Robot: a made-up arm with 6 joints. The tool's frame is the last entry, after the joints. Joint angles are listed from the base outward.
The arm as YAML. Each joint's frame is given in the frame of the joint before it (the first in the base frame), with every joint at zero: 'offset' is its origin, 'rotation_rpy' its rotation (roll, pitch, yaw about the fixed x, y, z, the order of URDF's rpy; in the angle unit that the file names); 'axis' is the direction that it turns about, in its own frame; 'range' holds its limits. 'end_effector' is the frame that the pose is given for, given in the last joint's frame.
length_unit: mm
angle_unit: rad
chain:
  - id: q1
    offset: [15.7, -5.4, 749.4]
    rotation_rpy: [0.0, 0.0, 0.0]
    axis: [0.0, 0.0, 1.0]
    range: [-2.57, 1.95]
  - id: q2
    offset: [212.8, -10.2, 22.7]
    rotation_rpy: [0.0, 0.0, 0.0]
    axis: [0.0, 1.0, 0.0]
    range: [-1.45, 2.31]
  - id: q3
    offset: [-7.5, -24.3, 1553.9]
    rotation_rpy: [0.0, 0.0, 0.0]
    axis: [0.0, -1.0, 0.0]
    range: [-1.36, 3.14]
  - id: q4
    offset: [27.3, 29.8, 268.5]
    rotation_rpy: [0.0, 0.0, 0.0]
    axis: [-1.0, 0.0, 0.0]
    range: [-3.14, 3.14]
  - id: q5
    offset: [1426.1, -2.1, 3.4]
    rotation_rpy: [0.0, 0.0, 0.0]
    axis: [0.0, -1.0, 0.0]
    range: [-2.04, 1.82]
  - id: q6
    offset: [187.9, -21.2, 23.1]
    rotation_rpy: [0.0, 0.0, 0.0]
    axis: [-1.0, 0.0, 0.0]
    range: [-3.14, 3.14]
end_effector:
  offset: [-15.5, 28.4, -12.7]
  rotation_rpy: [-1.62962, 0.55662, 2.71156]
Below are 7 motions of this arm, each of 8 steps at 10 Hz.
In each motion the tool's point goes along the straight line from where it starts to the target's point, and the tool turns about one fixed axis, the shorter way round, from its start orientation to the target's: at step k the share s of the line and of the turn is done. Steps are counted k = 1, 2, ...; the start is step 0. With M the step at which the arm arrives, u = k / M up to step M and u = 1 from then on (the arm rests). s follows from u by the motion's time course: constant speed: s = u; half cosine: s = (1 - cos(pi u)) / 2; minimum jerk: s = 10 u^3 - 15 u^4 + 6 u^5.
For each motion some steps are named. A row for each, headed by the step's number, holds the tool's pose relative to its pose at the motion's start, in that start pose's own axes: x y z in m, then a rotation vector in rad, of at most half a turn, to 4 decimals.
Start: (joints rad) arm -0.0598 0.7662 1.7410 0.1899 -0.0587 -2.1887
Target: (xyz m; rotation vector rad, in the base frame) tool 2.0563 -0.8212 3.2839 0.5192 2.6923 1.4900
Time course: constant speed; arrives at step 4
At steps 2, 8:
2: -0.1624 -0.3042 -0.0565 -0.2035 0.1939 0.1088
8: -0.3248 -0.6084 -0.1130 -0.4070 0.3878 0.2177

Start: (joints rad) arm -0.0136 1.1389 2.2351 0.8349 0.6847 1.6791
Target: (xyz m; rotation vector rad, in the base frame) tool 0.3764 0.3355 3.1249 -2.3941 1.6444 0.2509
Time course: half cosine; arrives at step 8
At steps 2, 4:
2: -0.0138 0.1854 0.1636 0.0975 0.0439 -0.0646
4: -0.0471 0.6329 0.5587 0.3328 0.1499 -0.2207

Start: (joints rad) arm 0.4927 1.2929 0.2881 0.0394 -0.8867 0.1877
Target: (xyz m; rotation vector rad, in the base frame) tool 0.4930 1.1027 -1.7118 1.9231 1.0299 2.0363
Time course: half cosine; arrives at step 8
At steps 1, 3, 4, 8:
1: -0.0296 0.0631 -0.0657 0.0466 -0.0058 -0.0214
3: -0.2397 0.5114 -0.5326 0.3779 -0.0467 -0.1738
4: -0.3883 0.8284 -0.8628 0.6122 -0.0757 -0.2816
8: -0.7766 1.6567 -1.7256 1.2244 -0.1514 -0.5631

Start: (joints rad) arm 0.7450 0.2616 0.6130 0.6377 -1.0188 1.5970
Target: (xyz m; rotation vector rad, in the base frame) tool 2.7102 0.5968 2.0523 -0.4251 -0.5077 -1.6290
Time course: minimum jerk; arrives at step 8
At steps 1, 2, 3, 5, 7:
1: -0.0089 0.0143 -0.0196 -0.0010 -0.0003 0.0076
2: -0.0575 0.0923 -0.1261 -0.0064 -0.0022 0.0493
3: -0.1528 0.2455 -0.3354 -0.0170 -0.0058 0.1311
5: -0.4025 0.6466 -0.8832 -0.0448 -0.0153 0.3453
7: -0.5464 0.8778 -1.1991 -0.0608 -0.0208 0.4688

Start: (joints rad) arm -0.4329 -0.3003 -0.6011 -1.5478 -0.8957 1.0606
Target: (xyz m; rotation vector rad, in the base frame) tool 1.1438 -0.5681 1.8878 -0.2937 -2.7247 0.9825
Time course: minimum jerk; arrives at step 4
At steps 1, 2, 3, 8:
1: 0.0087 0.0032 0.0211 -0.0278 0.0171 -0.0046
2: 0.0422 0.0153 0.1021 -0.1344 0.0828 -0.0221
3: 0.0757 0.0274 0.1831 -0.2409 0.1484 -0.0395
8: 0.0845 0.0305 0.2042 -0.2687 0.1655 -0.0441

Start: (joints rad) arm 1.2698 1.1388 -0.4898 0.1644 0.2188 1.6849
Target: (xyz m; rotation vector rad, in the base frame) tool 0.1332 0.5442 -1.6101 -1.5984 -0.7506 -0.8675
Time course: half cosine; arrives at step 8
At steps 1, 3, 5, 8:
1: -0.0247 -0.0006 -0.0679 -0.0159 -0.0204 -0.0017
3: -0.2005 -0.0051 -0.5508 -0.1293 -0.1656 -0.0141
5: -0.4492 -0.0115 -1.2338 -0.2896 -0.3710 -0.0317
8: -0.6497 -0.0166 -1.7846 -0.4189 -0.5366 -0.0458

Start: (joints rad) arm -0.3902 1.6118 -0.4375 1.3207 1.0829 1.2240
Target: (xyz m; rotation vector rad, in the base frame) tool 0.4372 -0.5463 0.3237 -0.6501 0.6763 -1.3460
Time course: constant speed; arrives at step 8
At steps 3, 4, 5, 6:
3: 0.0929 -0.5262 0.0734 -0.0234 -0.1342 0.0780
4: 0.1238 -0.7016 0.0979 -0.0312 -0.1790 0.1040
5: 0.1548 -0.8770 0.1223 -0.0391 -0.2237 0.1300
6: 0.1858 -1.0524 0.1468 -0.0469 -0.2684 0.1561

